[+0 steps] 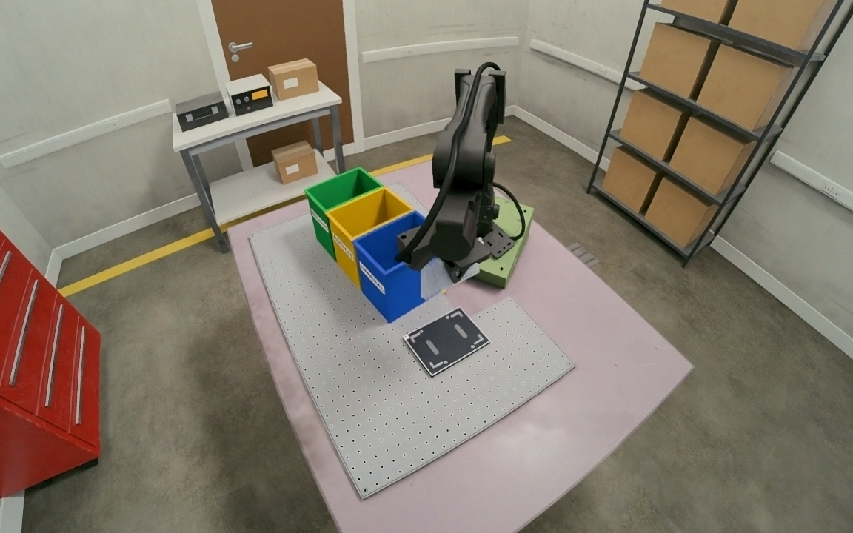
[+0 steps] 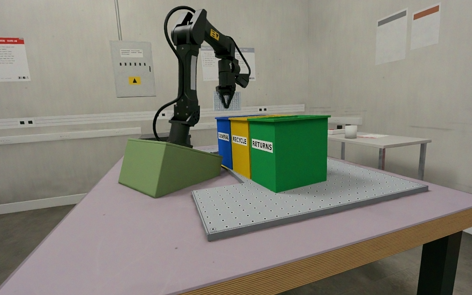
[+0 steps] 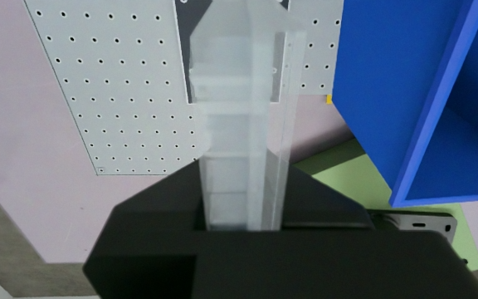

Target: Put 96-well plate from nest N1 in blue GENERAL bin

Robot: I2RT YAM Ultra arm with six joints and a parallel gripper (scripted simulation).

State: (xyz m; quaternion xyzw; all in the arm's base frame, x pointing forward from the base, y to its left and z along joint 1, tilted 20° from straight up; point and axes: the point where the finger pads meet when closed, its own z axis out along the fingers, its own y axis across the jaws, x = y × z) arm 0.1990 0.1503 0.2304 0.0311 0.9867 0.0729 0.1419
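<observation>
The 96-well plate lies 10 mm ahead of my hand and 20 mm above it. The rest, counted from my hand: yellow recycle bin: 10 mm ahead, 310 mm to the right, 130 mm below; then plate nest N1: 220 mm below; then blue general bin: 180 mm to the right, 130 mm below.
</observation>
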